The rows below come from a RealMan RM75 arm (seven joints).
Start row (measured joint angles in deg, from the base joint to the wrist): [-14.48 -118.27 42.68 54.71 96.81 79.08 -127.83]
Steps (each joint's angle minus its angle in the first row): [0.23 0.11 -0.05 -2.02 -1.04 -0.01 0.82]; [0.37 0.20 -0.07 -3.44 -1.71 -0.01 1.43]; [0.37 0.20 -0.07 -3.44 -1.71 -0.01 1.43]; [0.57 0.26 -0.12 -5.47 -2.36 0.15 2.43]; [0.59 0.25 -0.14 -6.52 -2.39 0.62 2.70]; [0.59 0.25 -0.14 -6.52 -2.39 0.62 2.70]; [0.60 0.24 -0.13 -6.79 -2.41 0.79 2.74]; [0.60 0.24 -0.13 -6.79 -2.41 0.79 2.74]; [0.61 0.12 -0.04 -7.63 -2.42 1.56 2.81]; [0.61 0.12 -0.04 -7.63 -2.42 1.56 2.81]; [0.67 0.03 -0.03 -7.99 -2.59 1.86 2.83]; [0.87 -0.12 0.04 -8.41 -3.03 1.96 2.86]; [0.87 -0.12 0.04 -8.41 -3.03 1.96 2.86]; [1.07 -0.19 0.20 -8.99 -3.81 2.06 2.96]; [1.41 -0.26 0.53 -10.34 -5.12 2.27 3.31]
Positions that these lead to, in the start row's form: [-14.25 -118.16 42.63 52.69 95.77 79.07 -127.01]; [-14.11 -118.07 42.61 51.27 95.10 79.07 -126.40]; [-14.11 -118.07 42.61 51.27 95.10 79.07 -126.40]; [-13.91 -118.01 42.56 49.24 94.45 79.23 -125.40]; [-13.89 -118.02 42.54 48.19 94.42 79.70 -125.13]; [-13.89 -118.02 42.54 48.19 94.42 79.70 -125.13]; [-13.88 -118.03 42.55 47.92 94.40 79.87 -125.09]; [-13.88 -118.03 42.55 47.92 94.40 79.87 -125.09]; [-13.87 -118.15 42.64 47.08 94.39 80.64 -125.02]; [-13.87 -118.15 42.64 47.08 94.39 80.64 -125.02]; [-13.81 -118.24 42.65 46.72 94.22 80.94 -125.00]; [-13.61 -118.39 42.72 46.30 93.78 81.04 -124.97]; [-13.61 -118.39 42.72 46.30 93.78 81.04 -124.97]; [-13.41 -118.46 42.88 45.72 93.00 81.14 -124.87]; [-13.07 -118.53 43.21 44.37 91.69 81.35 -124.52]
